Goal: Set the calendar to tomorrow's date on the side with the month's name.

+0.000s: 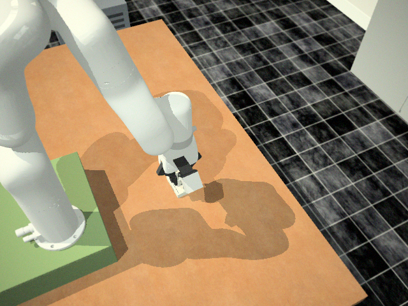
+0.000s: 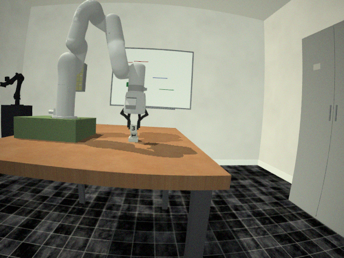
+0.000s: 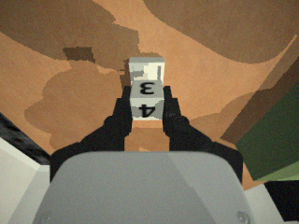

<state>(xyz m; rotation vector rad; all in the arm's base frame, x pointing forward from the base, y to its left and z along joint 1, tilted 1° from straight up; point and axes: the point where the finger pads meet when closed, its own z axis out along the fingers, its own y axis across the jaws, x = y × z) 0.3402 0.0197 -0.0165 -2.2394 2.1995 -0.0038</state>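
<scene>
Now: hand 1 cm above the calendar cube. Round my hand: calendar tray (2 cm to the left, 7 cm below).
</scene>
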